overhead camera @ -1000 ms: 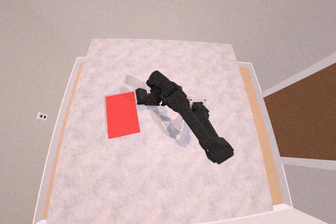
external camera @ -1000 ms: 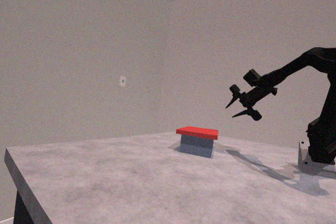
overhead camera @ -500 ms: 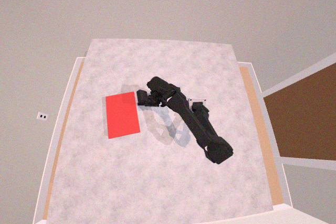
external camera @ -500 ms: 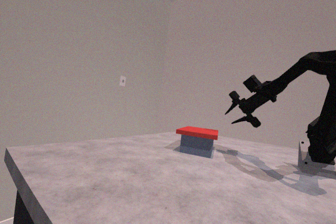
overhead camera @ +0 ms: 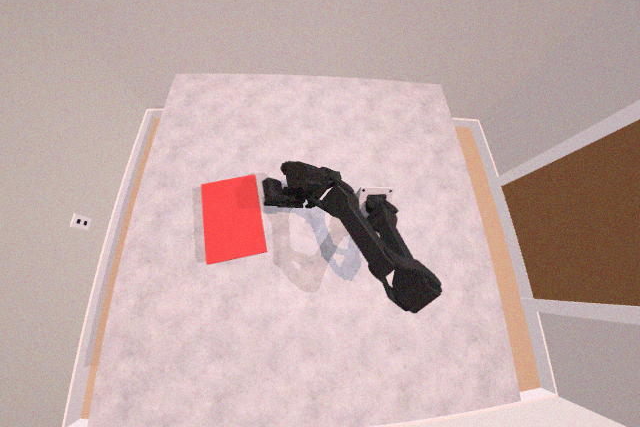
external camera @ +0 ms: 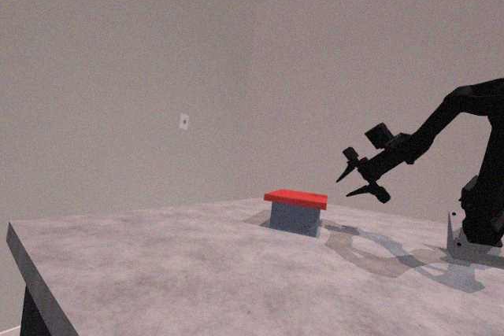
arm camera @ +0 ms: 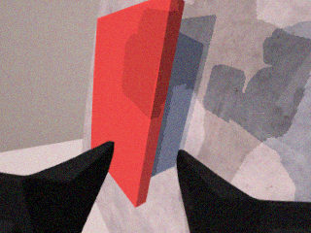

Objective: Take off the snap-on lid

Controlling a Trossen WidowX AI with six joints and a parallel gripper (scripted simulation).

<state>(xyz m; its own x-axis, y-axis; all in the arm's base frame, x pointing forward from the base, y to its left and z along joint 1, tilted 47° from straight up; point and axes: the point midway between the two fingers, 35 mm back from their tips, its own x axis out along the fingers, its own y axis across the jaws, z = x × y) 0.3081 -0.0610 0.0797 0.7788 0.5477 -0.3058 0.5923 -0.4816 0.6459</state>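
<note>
Now: the lid 120 mm ahead of my gripper tip, 40 mm below it and 20 mm to the left of it. The rest, counted from my gripper tip: storage box (120 mm ahead, 90 mm below, 20 mm to the left).
</note>
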